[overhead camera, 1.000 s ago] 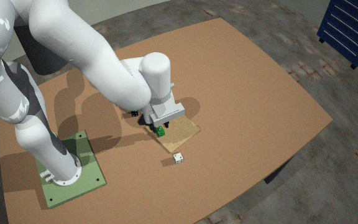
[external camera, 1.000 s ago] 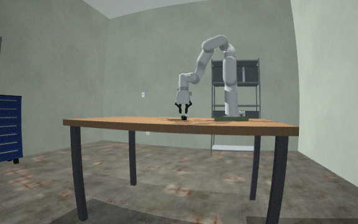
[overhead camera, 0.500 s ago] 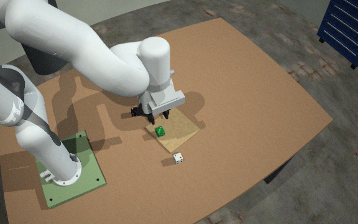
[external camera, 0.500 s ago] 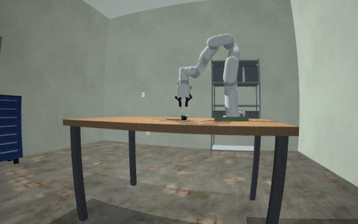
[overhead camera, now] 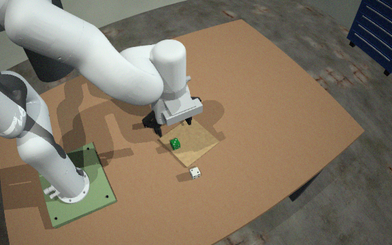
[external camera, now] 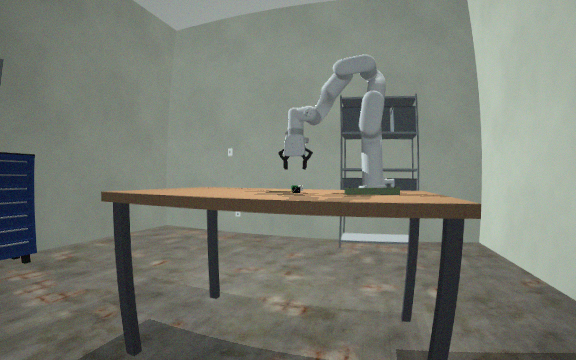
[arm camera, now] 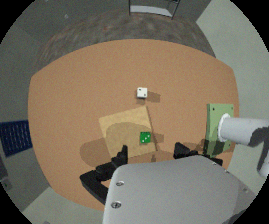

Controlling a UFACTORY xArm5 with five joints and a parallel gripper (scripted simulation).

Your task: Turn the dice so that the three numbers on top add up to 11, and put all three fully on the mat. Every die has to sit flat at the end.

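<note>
My hand is 3 cm past the black die, 13 cm to the right of it and 10 cm above it. The rest, counted from my hand: tan mat: 5 cm ahead, 1 cm to the right, 11 cm below; then green die: 10 cm below; then white die: 1 cm behind, 12 cm to the right, 10 cm below.
</note>
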